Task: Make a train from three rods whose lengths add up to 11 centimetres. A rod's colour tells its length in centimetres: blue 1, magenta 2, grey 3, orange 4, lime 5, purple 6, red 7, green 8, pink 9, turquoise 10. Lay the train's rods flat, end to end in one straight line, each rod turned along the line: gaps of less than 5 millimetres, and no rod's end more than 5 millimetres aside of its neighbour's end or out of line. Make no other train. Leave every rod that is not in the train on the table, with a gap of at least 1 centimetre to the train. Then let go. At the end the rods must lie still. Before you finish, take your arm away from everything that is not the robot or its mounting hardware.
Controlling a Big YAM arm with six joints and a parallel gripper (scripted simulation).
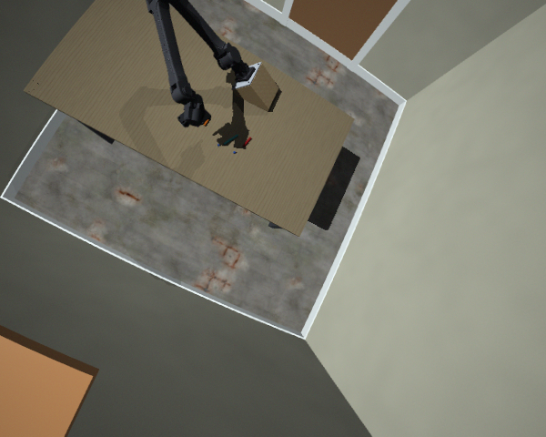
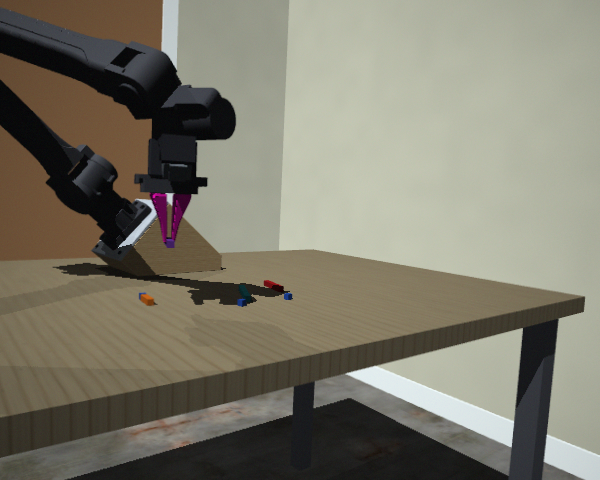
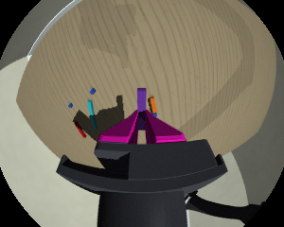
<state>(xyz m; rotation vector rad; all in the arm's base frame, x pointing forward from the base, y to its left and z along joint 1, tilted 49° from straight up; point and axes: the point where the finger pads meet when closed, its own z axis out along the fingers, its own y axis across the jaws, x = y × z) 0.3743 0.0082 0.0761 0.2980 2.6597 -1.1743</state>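
The orange rod lies 5 cm behind my hand, 2 cm to the right of it and 10 cm below it. From my hand the other things lie so: turquoise rod (4 cm behind, 16 cm to the left, 10 cm below); purple rod (1 cm below); red rod (8 cm behind, 24 cm to the left, 10 cm below).
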